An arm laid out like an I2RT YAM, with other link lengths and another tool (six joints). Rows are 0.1 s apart.
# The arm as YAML. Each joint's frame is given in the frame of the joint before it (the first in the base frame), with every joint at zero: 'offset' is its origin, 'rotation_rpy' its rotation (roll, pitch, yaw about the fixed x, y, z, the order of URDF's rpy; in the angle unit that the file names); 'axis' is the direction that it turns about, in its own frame. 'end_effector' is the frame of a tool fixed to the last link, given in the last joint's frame.
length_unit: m
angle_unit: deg
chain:
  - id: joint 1
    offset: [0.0, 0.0, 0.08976]
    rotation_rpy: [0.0, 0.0, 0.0]
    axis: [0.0, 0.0, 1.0]
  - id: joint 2
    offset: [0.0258, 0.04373, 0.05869]
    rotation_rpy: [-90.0, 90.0, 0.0]
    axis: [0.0, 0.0, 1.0]
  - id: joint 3
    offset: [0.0, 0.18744, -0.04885]
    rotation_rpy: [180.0, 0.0, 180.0]
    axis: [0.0, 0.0, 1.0]
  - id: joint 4
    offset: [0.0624, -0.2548, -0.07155]
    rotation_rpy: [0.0, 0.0, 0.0]
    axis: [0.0, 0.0, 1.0]
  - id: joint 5
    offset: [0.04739, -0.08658, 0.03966]
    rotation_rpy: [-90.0, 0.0, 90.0]
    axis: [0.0, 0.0, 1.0]
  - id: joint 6
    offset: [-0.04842, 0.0, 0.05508]
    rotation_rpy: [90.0, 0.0, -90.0]
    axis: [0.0, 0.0, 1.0]
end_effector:
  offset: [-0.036, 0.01, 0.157]
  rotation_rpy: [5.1, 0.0, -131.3]
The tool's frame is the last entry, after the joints.
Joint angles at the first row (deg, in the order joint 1, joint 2, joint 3, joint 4, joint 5, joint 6):
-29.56 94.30 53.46 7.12 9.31 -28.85
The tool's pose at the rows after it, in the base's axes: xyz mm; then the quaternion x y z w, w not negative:
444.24, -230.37, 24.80, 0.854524, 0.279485, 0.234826, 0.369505
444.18, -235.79, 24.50, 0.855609, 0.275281, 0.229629, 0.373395
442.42, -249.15, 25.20, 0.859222, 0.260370, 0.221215, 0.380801
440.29, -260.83, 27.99, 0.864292, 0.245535, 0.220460, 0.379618
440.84, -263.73, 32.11, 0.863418, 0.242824, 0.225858, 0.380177
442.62, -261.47, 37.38, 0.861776, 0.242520, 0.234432, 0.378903
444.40, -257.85, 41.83, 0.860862, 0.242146, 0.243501, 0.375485
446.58, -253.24, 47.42, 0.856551, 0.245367, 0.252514, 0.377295
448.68, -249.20, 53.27, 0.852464, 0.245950, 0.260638, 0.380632
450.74, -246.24, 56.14, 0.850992, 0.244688, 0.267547, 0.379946
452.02, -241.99, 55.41, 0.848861, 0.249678, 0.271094, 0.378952
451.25, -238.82, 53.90, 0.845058, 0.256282, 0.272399, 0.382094
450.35, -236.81, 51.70, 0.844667, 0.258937, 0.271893, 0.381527
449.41, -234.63, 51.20, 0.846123, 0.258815, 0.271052, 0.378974
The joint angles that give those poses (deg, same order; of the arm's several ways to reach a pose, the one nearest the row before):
-29.61 94.63 53.74 7.25 9.49 -28.99
-29.86 95.47 54.55 7.28 10.17 -29.09
-30.78 96.84 56.03 7.29 11.40 -28.75
-32.17 97.59 57.65 6.26 11.14 -27.94
-32.69 97.31 57.88 6.24 10.47 -27.82
-32.69 96.41 57.66 6.05 9.72 -27.43
-32.61 95.50 57.41 5.71 8.89 -26.85
-32.26 94.24 56.55 6.19 8.36 -26.81
-31.82 93.04 55.72 6.76 8.24 -26.56
-31.55 92.56 55.43 7.03 7.95 -26.03
-31.21 92.31 54.82 7.57 7.60 -26.19
-30.98 91.71 53.45 8.81 7.44 -26.88
-30.85 91.53 52.84 9.14 7.39 -27.07
-30.66 91.15 52.67 8.59 7.49 -26.84

